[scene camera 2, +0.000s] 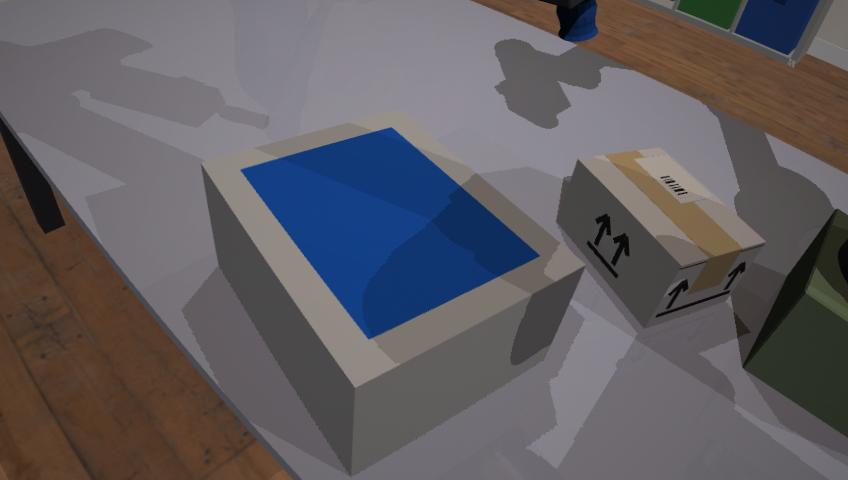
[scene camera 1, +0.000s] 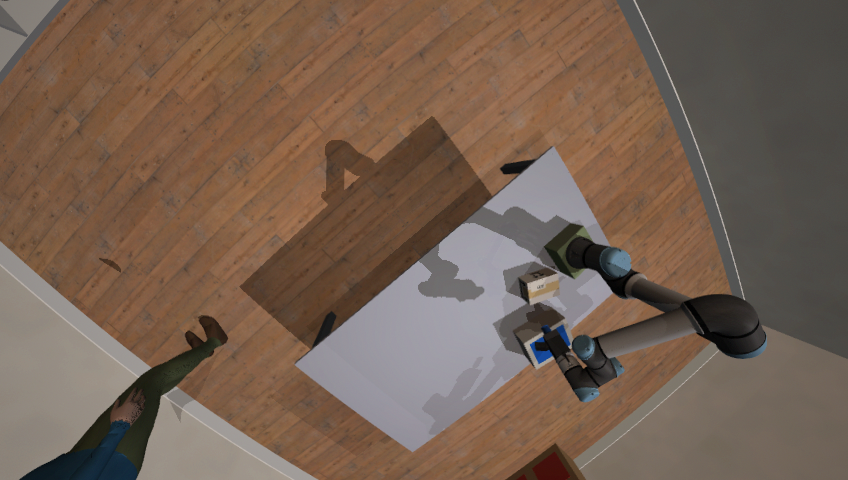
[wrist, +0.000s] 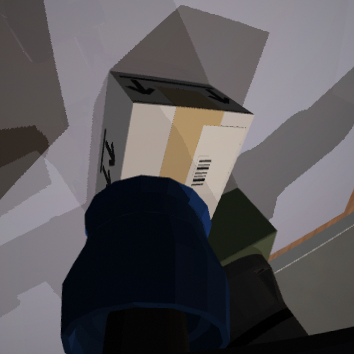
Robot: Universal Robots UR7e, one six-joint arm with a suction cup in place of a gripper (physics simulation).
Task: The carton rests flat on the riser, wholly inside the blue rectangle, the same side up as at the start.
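Places are measured from the arm's base along level axes (x ahead, y left, z up), in metres.
Where they show: end effector, tool point: [scene camera 2: 578,31] [scene camera 1: 544,327] [wrist: 148,229]; arm's base, origin of the base link: [scene camera 1: 578,252].
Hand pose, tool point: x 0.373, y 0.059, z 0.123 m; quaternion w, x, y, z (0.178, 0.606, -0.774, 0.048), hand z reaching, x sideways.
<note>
Things, the pixels of their top centre, and the offset from my tool point. Level surfaces: height alone.
- carton, middle of its top: [wrist: 177,187] [scene camera 2: 669,198] [scene camera 1: 544,289] dx -0.132, dy -0.038, dz -0.137 m
- pale riser, middle of its top: [scene camera 2: 382,210] [scene camera 1: 550,344] dx +0.032, dy +0.220, dz -0.104 m
- blue rectangle, middle of its top: [scene camera 2: 382,210] [scene camera 1: 550,344] dx +0.032, dy +0.220, dz -0.104 m
- grey table, its level: dz -0.225 m
The carton [scene camera 1: 540,287] [scene camera 2: 630,231] [wrist: 147,142] stands upright on the table beside the riser, with the tape and barcode label on top and the side arrows pointing up. The pale riser [scene camera 1: 526,349] [scene camera 2: 306,285] bears the blue rectangle [scene camera 1: 540,355] [scene camera 2: 357,220] on its top, with nothing standing on it. My gripper [scene camera 1: 545,328] [scene camera 2: 578,26] [wrist: 148,187], a dark blue suction cup, is open and holds nothing. It hangs in the air, apart from the carton. In the wrist view it covers the carton's near end.
A green block [scene camera 1: 559,249] [scene camera 2: 797,339] [wrist: 245,215] stands under the arm's base, on the carton's other side from the riser. The grey table [scene camera 1: 368,344] carries them all. A person [scene camera 1: 119,428] is at the lower left, off the table. A shelf unit is behind the table.
</note>
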